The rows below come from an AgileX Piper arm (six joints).
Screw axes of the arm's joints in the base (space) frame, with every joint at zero. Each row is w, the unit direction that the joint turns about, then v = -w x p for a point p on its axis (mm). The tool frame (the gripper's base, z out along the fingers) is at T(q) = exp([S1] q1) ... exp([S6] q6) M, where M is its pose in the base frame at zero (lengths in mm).
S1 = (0, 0, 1, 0, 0, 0)
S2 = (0, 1, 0, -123, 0, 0)
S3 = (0, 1, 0, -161.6, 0, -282.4)
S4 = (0.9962, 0, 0.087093, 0, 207.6, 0)
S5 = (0, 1, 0, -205.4, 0, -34.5)
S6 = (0.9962, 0, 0.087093, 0, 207.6, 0)
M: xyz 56.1 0 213.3 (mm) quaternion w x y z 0.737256 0 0.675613 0
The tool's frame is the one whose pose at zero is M.
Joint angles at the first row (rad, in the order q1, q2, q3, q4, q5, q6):
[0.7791, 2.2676, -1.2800, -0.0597, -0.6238, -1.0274]
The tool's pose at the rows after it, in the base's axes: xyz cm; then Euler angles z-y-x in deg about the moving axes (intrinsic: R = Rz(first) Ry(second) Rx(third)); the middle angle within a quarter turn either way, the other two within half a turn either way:
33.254 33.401 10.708 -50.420 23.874 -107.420
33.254 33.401 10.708 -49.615 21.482 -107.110
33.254 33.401 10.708 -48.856 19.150 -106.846
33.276 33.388 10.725 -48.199 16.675 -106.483
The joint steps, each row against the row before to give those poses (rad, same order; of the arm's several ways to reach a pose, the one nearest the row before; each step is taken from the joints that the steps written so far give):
[0.0018, 0.0000, 0.0000, 0.0000, 0.0000, -0.0705]
[0.0000, 0.0000, 0.0000, 0.0000, 0.0000, -0.0437]
[0.0000, 0.0000, 0.0000, 0.0000, 0.0000, -0.0426]
[0.0000, 0.0000, 0.0000, 0.0048, -0.0019, -0.0484]

